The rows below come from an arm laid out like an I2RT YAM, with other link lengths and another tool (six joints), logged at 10 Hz.
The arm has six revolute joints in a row. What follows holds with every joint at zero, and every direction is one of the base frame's.
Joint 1 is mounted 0.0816 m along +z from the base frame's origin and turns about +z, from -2.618 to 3.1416 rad.
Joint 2 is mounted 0.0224 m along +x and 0.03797 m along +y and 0.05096 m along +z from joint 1 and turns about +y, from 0 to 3.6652 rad.
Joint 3 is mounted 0.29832 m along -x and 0.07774 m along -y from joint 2 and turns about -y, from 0 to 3.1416 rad.
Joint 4 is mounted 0.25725 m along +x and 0.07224 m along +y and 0.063 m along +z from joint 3 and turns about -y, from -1.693 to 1.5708 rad.
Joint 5 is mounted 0.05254 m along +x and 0.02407 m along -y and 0.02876 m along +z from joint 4 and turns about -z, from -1.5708 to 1.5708 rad.
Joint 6 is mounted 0.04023 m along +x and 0.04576 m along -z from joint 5 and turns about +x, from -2.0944 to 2.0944 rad.
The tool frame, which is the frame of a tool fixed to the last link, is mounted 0.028 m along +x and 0.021 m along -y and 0.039 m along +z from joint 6; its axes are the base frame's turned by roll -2.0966, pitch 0.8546 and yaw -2.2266 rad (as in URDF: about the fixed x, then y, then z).
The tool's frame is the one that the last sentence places.
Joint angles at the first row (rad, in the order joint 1, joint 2, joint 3, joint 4, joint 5, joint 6):
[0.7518, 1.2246, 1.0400, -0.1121, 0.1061, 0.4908]
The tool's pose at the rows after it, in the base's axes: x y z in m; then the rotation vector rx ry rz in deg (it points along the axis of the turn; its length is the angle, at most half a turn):
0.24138, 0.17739, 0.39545, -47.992, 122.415, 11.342
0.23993, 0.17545, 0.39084, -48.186, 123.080, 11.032
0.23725, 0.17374, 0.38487, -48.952, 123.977, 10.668
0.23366, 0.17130, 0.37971, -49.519, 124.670, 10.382
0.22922, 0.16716, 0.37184, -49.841, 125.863, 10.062
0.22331, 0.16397, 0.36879, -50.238, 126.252, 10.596
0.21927, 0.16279, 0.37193, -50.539, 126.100, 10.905
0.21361, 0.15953, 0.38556, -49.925, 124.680, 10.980
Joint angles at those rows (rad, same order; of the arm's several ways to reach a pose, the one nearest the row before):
[0.7530, 1.2194, 1.0224, -0.1144, 0.1068, 0.4935]
[0.7517, 1.2121, 1.0059, -0.1178, 0.1072, 0.4940]
[0.7531, 1.2023, 0.9860, -0.1277, 0.1050, 0.4928]
[0.7553, 1.1882, 0.9647, -0.1360, 0.1046, 0.4924]
[0.7562, 1.1692, 0.9339, -0.1459, 0.1063, 0.4970]
[0.7625, 1.1457, 0.9137, -0.1566, 0.1035, 0.5047]
[0.7701, 1.1314, 0.9178, -0.1739, 0.1044, 0.5071]
[0.7789, 1.1075, 0.9450, -0.1989, 0.1170, 0.5037]

